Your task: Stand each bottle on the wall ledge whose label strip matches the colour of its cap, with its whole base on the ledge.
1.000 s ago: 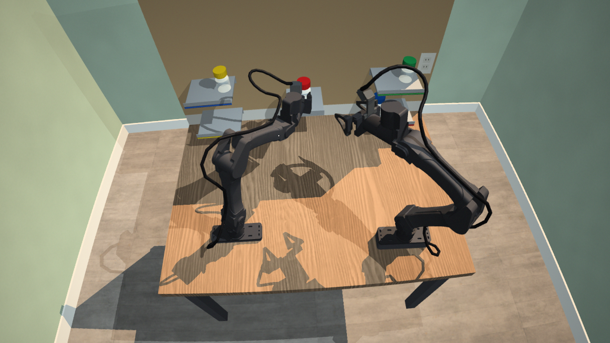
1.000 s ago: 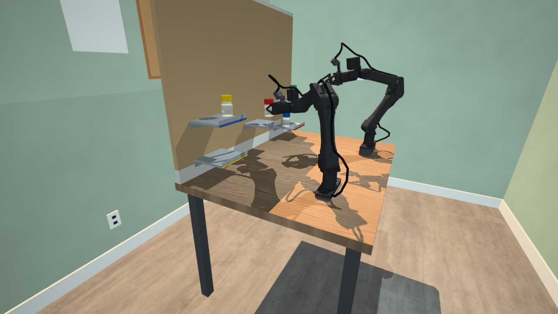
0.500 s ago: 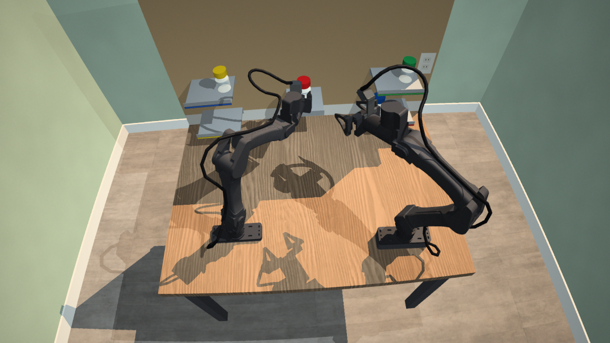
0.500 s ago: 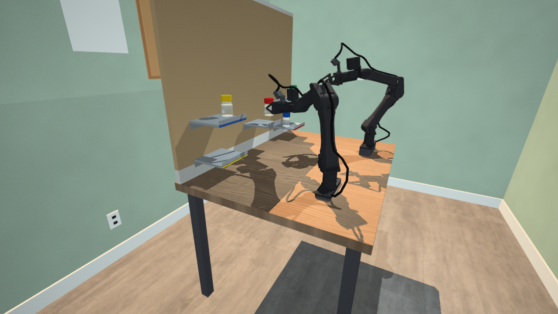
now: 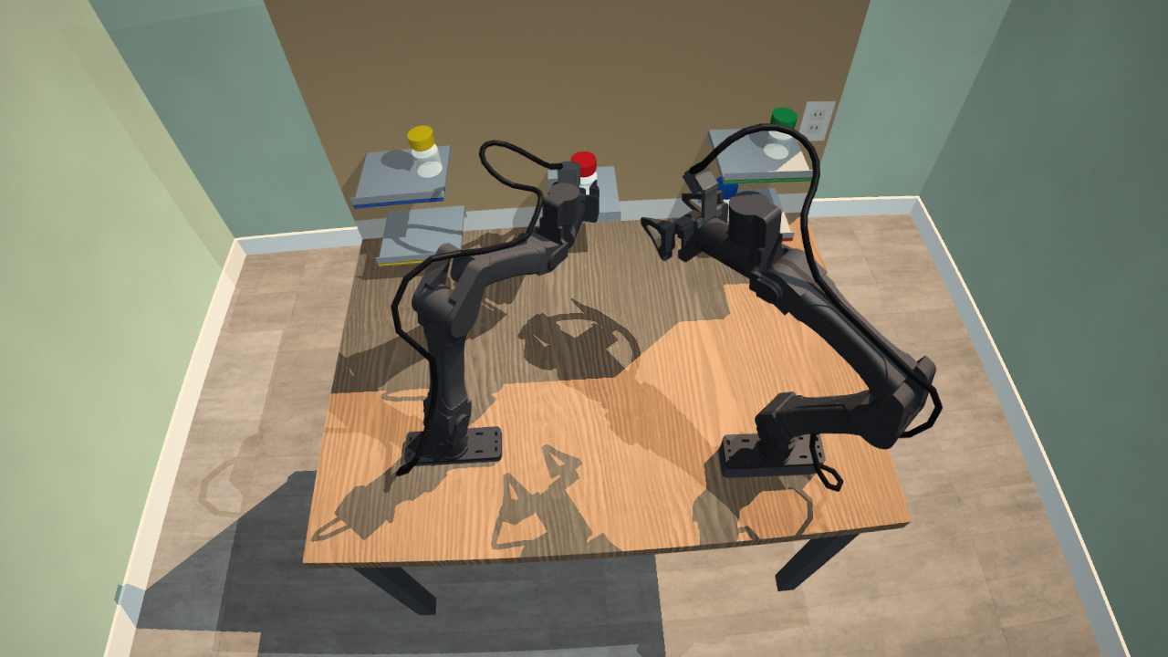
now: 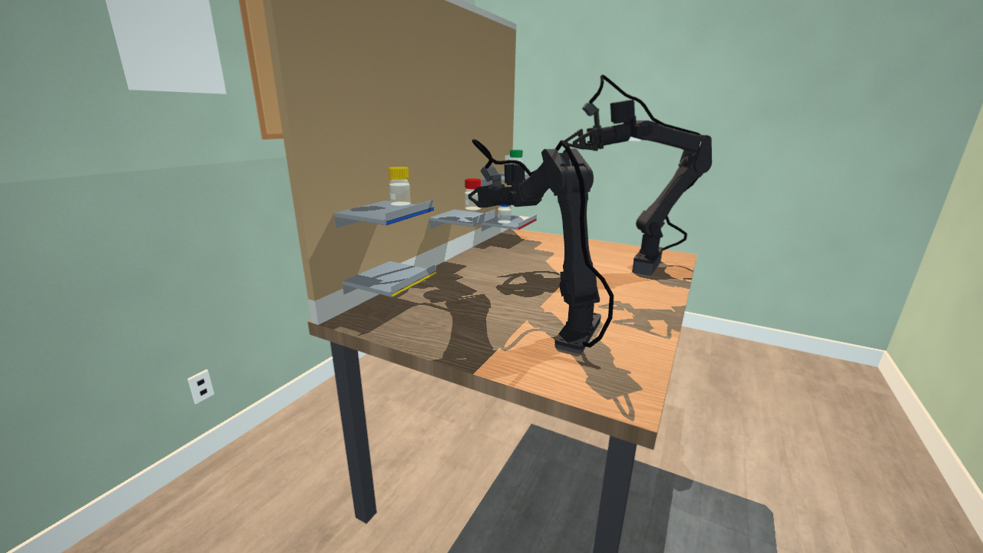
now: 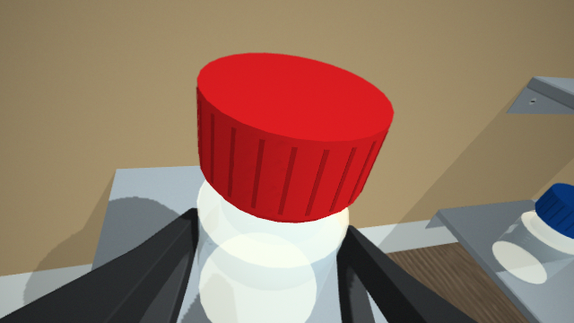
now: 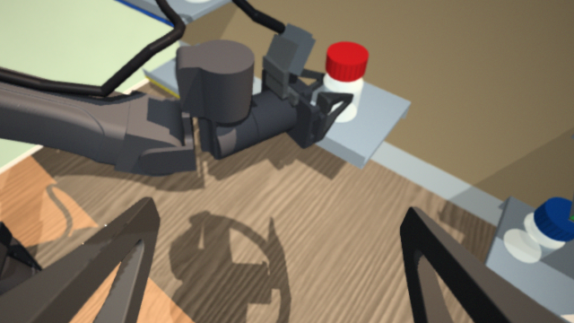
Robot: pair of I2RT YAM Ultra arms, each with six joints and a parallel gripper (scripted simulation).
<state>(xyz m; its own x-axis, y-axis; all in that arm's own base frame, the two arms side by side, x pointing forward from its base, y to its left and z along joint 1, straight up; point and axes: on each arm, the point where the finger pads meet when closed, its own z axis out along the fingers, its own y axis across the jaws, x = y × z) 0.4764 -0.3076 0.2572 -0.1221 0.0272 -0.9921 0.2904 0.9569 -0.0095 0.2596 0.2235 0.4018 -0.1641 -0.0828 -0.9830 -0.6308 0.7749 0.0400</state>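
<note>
Right now the red-capped bottle is 10 mm ahead of my left hand. Round my left hand: brown wall panel (160 mm ahead, 10 mm to the left, 180 mm above); blue-capped bottle (90 mm ahead, 330 mm to the right, 130 mm below); yellow-capped bottle (20 mm ahead, 340 mm to the left, 70 mm above).
The red-capped bottle lies 280 mm ahead of my right hand, 180 mm below it and 160 mm to the left of it. From my right hand the other things lie so: brown wall panel 420 mm ahead, 170 mm to the left; then blue-capped bottle 360 mm ahead, 310 mm below, 170 mm to the right; then green-capped bottle 370 mm ahead, 270 mm to the right, 110 mm below.
</note>
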